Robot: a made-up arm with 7 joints. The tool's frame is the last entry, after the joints. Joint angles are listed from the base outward. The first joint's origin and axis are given. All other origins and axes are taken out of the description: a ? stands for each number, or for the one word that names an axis. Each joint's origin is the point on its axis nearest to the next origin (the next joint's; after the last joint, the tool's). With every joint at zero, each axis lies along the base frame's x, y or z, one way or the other. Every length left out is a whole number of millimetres.
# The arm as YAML. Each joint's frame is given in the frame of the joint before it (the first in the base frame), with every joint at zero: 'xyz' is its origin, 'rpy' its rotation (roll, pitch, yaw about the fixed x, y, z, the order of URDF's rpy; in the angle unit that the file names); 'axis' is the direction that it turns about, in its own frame. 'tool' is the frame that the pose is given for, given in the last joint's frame.
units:
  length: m
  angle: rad
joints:
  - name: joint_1
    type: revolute
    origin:
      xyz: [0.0, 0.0, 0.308]
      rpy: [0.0, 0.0, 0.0]
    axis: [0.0, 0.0, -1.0]
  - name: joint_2
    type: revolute
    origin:
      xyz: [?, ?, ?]
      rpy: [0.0, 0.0, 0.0]
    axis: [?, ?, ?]
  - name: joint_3
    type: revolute
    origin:
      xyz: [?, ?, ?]
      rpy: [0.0, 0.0, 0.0]
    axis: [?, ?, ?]
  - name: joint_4
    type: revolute
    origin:
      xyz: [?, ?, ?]
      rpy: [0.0, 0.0, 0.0]
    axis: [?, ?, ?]
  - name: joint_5
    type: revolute
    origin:
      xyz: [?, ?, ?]
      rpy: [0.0, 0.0, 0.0]
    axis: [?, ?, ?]
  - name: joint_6
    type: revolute
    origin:
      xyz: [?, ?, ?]
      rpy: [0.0, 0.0, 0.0]
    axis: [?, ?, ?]
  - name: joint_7
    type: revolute
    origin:
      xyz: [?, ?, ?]
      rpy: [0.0, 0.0, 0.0]
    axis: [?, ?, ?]
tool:
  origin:
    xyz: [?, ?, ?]
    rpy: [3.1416, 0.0, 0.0]
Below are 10 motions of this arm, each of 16 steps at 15 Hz.
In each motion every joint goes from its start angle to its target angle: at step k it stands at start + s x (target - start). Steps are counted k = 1, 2, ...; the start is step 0. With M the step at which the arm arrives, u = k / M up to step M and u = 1 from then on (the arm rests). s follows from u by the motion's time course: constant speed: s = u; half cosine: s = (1 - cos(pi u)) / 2; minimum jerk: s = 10 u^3 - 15 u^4 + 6 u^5.
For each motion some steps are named. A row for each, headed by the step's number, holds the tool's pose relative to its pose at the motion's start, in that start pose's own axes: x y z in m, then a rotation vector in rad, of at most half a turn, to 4 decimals.
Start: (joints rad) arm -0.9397 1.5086 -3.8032 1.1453 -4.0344 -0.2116 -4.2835
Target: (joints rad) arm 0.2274 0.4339 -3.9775 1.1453 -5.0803 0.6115 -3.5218
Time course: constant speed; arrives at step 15
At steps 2, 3, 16:
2: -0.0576 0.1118 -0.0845 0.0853 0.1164 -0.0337
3: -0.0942 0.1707 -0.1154 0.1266 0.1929 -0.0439
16: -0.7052 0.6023 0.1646 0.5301 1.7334 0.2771

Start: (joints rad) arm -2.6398 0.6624 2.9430 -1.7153 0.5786 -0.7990 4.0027
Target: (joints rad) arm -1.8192 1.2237 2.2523 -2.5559 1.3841 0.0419 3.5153
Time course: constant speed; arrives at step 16
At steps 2, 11, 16:
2: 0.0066 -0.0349 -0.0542 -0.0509 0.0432 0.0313
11: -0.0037 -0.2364 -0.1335 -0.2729 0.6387 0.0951
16: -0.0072 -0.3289 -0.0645 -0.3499 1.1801 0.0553

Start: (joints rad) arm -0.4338 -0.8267 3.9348 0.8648 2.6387 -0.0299 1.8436
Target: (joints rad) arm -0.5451 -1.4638 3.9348 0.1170 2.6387 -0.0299 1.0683
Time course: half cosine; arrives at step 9
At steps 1, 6, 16:
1: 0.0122 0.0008 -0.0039 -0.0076 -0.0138 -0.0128
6: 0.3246 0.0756 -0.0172 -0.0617 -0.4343 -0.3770
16: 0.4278 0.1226 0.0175 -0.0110 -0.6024 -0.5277

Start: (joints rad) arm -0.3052 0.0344 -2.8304 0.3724 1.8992 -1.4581 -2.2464
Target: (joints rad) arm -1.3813 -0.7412 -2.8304 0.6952 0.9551 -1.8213 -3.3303
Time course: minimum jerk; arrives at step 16
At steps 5, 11, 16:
5: 0.0564 0.0129 -0.1008 -0.3853 0.0668 -0.3727
11: 0.1720 -0.2513 -0.4389 -1.7841 -0.3957 -1.4455
16: 0.1881 -0.3914 -0.4839 -2.1239 -0.7420 -1.6325

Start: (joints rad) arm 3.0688 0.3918 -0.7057 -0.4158 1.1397 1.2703 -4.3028
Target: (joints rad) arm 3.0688 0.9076 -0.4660 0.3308 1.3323 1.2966 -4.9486
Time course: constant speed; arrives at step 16
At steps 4, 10, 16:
4: -0.1191 -0.0411 -0.0958 -0.1810 0.0047 0.1076
10: -0.2886 -0.1719 -0.2138 -0.4376 -0.0165 0.2812
16: -0.4249 -0.3693 -0.2802 -0.6639 -0.0605 0.4748

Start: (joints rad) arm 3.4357 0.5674 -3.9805 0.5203 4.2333 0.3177 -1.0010
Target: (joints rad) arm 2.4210 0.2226 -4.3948 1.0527 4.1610 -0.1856 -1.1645
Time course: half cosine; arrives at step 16
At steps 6, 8, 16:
6: -0.0413 -0.0387 0.0278 -0.1033 0.0852 -0.5225
8: -0.0611 -0.0251 0.0396 -0.0949 0.1561 -0.8384
16: -0.0163 0.0856 0.0741 0.2032 0.3842 -1.5474

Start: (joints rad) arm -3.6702 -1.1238 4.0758 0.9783 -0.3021 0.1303 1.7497
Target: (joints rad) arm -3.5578 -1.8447 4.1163 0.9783 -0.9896 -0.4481 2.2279
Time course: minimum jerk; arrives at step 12
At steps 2, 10, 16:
2: -0.0093 -0.0110 -0.0081 0.0014 0.0024 0.0099
10: -0.1751 -0.3914 -0.1147 -0.0307 -0.1221 0.2769
16: -0.1782 -0.4081 -0.1140 -0.0353 -0.1331 0.2899

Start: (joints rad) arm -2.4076 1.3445 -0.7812 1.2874 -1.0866 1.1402 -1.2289
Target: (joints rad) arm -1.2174 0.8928 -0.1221 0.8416 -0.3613 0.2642 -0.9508
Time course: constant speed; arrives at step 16
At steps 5, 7, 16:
5: 0.0710 0.0003 0.3442 -0.7665 0.3388 0.3231
7: 0.0905 0.0577 0.4881 -1.0783 0.5120 0.3948
16: 0.1086 0.6779 0.8689 -2.2206 1.6810 0.1428

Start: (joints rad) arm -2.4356 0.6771 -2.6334 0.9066 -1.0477 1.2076 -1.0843
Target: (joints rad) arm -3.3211 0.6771 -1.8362 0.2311 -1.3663 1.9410 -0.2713
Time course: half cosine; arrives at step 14
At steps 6, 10, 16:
6: -0.0612 -0.0333 0.1026 -0.0578 -0.2312 0.3163
10: -0.1450 -0.0253 0.1704 -0.1116 -0.4411 0.7140
16: -0.1810 -0.0112 0.1825 -0.1257 -0.5365 0.9035

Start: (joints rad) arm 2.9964 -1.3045 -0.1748 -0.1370 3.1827 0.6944 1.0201
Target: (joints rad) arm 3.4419 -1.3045 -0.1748 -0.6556 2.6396 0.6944 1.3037
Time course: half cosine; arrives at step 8
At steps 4, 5, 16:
4: 0.1875 0.0095 -0.0244 -0.1705 -0.1034 -0.2190
5: 0.2582 0.0062 -0.0209 -0.2209 -0.1315 -0.3224
16: 0.3671 -0.0073 -0.0020 -0.2814 -0.1638 -0.5077

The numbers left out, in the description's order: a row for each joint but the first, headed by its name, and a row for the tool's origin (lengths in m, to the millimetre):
joint_2: xyz 0.0 -0.013 0.0, axis 0.0 1.0 0.0
joint_3: xyz 0.0 0.0 0.428, axis 0.0 0.0 -1.0
joint_4: xyz 0.0 -0.013 0.0, axis 0.0 1.0 0.0
joint_5: xyz 0.0 0.0 0.368, axis 0.0 0.0 -1.0
joint_6: xyz 0.0 0.0 0.0, axis 0.0 1.0 0.0
joint_7: xyz 0.0 0.0 0.103, axis 0.0 0.0 -1.0
tool: xyz 0.0 0.0 0.0

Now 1 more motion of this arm.
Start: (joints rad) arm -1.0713 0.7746 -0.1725 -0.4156 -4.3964 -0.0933 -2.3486
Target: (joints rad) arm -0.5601 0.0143 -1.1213 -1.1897 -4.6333 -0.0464 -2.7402
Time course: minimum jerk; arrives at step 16
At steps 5, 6, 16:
5: -0.1937 -0.0414 0.0093 -0.0851 0.2955 -0.1674
6: -0.2893 -0.0669 0.0328 -0.1512 0.4431 -0.2547
16: -0.7045 -0.2405 0.4365 -1.0104 1.2300 -0.9319

